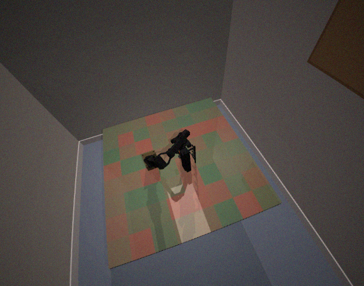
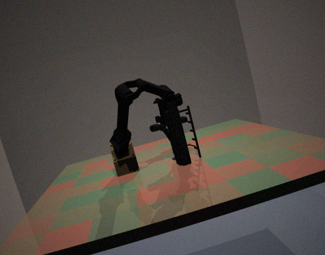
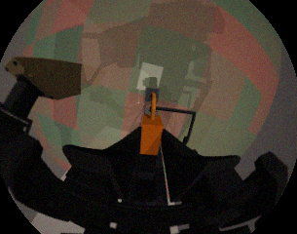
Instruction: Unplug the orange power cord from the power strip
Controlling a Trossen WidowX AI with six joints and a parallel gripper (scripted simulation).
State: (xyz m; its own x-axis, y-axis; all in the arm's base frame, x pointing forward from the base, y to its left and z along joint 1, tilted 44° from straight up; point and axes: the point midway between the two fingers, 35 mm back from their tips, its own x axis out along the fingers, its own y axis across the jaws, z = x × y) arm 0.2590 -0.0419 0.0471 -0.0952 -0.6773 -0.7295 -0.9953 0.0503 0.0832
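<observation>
My gripper tip is now 3 cm to the left of the orange plug.
</observation>
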